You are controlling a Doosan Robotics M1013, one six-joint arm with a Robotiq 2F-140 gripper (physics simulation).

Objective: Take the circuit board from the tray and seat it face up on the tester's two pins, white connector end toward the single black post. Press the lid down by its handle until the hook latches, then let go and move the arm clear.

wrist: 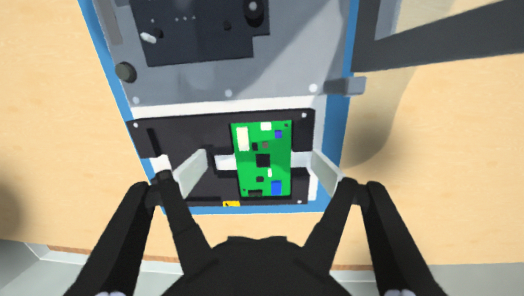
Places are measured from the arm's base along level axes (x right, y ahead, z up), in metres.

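Where they show: gripper, fingertip midpoint: (259, 158).
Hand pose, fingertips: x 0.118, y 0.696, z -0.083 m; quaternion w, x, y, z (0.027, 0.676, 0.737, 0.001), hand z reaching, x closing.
After its pixels a point has its place.
The green circuit board (274, 150) @(y 0.715, x 0.102, z -0.079 m) lies face up in the right part of the black tray (190, 135) @(y 0.607, x 0.094, z -0.080 m), its long white connector at the upper left of the board in the view. My gripper (259, 158) @(y 0.696, x 0.118, z -0.083 m) is open and empty above the tray, one finger to the left and one to the right of the board. The tester's dark plate (200, 45) @(y 0.648, x 0.007, z -0.029 m) is at the top, with a white-tipped pin (148, 37) @(y 0.616, x 0.007, z -0.022 m) and a round black post (253, 12) @(y 0.685, x -0.009, z -0.017 m). The raised dark lid arm (440, 40) reaches in from the upper right. Its handle and the hook cannot be told here.
The grey tester base (280, 75) @(y 0.707, x 0.021, z -0.038 m) with a blue border (336, 135) @(y 0.796, x 0.079, z -0.096 m) fills the upper middle. A dark round knob (125, 72) @(y 0.584, x 0.029, z -0.033 m) stands at its left, and a grey block (355, 86) @(y 0.748, x 0.026, z -0.002 m) juts from its right edge. The wooden table (55, 125) @(y 0.390, x 0.105, z -0.098 m) lies around it.
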